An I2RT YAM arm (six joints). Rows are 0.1 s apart.
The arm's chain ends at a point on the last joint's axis. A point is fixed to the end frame.
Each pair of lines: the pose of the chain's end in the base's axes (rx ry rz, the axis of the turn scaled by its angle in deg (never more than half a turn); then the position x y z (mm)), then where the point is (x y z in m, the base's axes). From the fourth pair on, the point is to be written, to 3 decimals.
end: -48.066 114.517 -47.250 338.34 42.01 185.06
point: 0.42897 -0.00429 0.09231
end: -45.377 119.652 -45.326 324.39 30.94 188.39
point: 0.40726 -0.01564 0.08878
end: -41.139 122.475 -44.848 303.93 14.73 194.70
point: 0.38297 -0.03326 0.09267
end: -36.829 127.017 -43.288 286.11 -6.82 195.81
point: 0.358 -0.055 0.089
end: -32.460 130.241 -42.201 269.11 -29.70 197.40
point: 0.336 -0.078 0.087
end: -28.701 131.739 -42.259 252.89 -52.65 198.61
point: 0.317 -0.102 0.087
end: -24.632 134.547 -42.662 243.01 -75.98 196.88
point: 0.302 -0.127 0.083
